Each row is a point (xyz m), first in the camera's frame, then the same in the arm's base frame.
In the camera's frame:
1: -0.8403 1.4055 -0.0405
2: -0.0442 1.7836 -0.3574
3: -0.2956 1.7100 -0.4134
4: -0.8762 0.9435 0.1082
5: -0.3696 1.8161 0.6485
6: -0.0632 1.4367 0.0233
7: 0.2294 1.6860 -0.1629
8: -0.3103 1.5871 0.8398
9: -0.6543 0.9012 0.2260
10: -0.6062 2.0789 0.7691
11: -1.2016 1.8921 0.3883
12: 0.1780 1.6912 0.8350
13: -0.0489 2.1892 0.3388
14: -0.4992 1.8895 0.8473
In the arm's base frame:
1: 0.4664 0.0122 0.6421
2: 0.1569 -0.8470 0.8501
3: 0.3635 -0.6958 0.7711
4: 0.3001 0.2724 0.2660
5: -0.2329 0.0495 1.2540
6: -0.1446 -0.4727 0.6639
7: -0.1905 -0.8684 0.8183
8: -0.4472 0.2074 1.1068
9: 0.0515 0.2170 0.2602
10: -0.0776 0.2137 1.5516
11: 0.5664 0.4054 1.2638
12: -0.7846 -0.1526 1.1832
13: -0.1949 -0.4855 1.4784
14: -0.2471 0.2508 1.3988

